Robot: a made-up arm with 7 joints. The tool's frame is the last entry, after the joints.
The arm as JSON. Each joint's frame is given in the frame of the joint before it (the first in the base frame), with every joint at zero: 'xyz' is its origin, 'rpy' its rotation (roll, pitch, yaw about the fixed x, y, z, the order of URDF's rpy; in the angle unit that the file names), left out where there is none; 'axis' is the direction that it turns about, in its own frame. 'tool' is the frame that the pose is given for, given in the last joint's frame.
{
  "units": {
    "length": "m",
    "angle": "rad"
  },
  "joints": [
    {
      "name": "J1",
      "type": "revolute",
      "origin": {
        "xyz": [
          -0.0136,
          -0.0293,
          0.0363
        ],
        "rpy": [
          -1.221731,
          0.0,
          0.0
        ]
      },
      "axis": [
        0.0,
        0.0,
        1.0
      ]
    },
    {
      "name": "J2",
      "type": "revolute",
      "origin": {
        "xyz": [
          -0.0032,
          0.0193,
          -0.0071
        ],
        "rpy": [
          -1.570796,
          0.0,
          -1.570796
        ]
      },
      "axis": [
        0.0,
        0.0,
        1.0
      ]
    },
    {
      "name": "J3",
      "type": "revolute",
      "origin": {
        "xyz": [
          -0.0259,
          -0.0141,
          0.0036
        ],
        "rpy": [
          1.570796,
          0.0,
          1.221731
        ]
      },
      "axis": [
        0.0,
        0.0,
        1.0
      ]
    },
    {
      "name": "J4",
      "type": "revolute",
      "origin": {
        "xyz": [
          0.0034,
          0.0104,
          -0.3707
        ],
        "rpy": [
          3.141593,
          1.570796,
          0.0
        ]
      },
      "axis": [
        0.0,
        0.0,
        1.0
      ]
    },
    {
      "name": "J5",
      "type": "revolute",
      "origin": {
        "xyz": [
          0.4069,
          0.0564,
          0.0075
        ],
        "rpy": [
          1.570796,
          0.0,
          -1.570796
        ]
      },
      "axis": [
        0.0,
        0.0,
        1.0
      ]
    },
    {
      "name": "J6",
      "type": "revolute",
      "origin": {
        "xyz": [
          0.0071,
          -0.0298,
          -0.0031
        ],
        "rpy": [
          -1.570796,
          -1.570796,
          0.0
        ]
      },
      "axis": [
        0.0,
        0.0,
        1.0
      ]
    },
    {
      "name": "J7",
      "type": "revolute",
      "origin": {
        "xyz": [
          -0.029,
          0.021,
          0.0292
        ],
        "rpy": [
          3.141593,
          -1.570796,
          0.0
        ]
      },
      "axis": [
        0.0,
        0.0,
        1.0
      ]
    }
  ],
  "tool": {
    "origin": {
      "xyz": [
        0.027,
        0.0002,
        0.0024
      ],
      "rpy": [
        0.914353,
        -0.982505,
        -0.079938
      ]
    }
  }
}
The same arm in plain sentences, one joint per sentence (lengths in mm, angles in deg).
The arm has seven revolute joints in a row. What follows holds with every joint at zero, and every direction is one of the base frame's. The first joint is mounted 13.6 mm along -x and 29.3 mm along -y and 36.3 mm along +z from the base frame's origin and turns about the direction (0, 0.9397, 0.342). The second joint is mounted 3.2 mm along -x and 0.1 mm along -y and 20.6 mm along -z from the first joint and turns about +x. The third joint is mounted 3.6 mm along +x and 22.1 mm along +y and 19.5 mm along -z from the second joint and turns about +z. The fourth joint is mounted 10.4 mm along +x and 3.4 mm along -y and 370.7 mm along -z from the third joint and turns about +y. The fifth joint is mounted 56.4 mm along -x and 7.5 mm along +y and 406.9 mm along -z from the fourth joint and turns about +z. The sixth joint is mounted 7.1 mm along +x and 29.8 mm along -y and 3.1 mm along -z from the fifth joint and turns about +y. The seventh joint is mounted 21.0 mm along +x and 29.2 mm along +y and 29.0 mm along -z from the sixth joint and turns about +z. The tool frame, which is the frame that the pose is given for, is mounted 0.2 mm along -x and 27.0 mm along +y and 2.4 mm along +z from the seventh joint; its axes are the base frame's turned by roll 52.39, pitch -56.29 and yaw 85.42 deg (as in URDF: about the fixed x, then y, then z).
